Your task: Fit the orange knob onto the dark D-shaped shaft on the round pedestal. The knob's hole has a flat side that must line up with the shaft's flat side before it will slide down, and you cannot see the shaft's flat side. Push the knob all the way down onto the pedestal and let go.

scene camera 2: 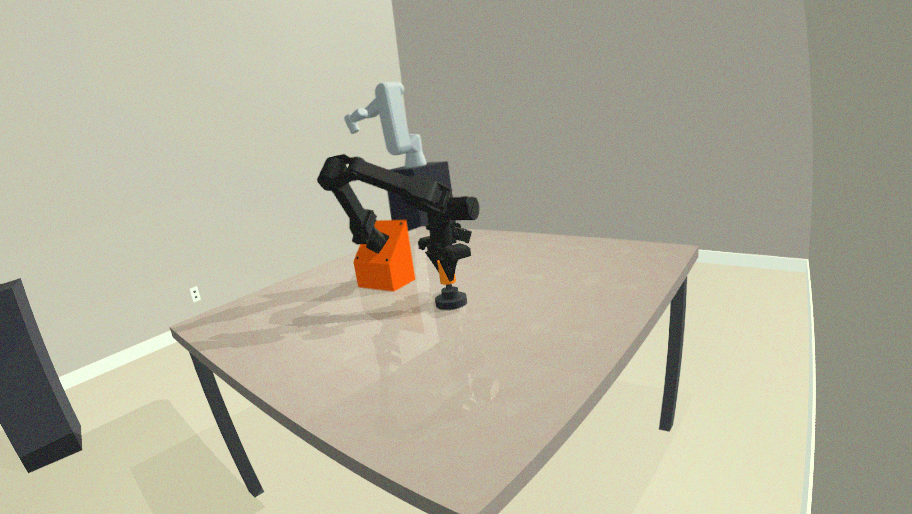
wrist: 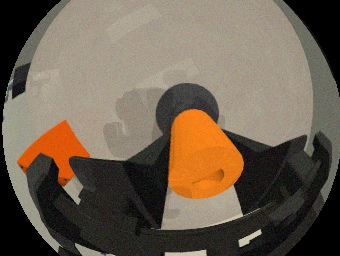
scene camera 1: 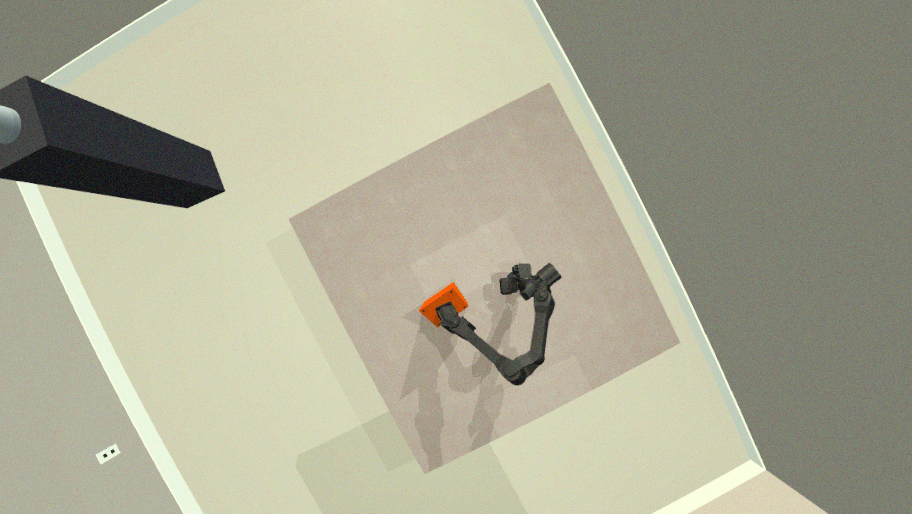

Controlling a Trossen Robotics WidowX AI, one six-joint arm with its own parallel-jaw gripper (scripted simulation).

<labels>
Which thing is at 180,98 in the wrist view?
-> A dark round pedestal.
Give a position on an orange knob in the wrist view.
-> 203,162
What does the gripper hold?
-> An orange knob.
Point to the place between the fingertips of the gripper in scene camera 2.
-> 447,278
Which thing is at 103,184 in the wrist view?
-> The gripper.
</labels>
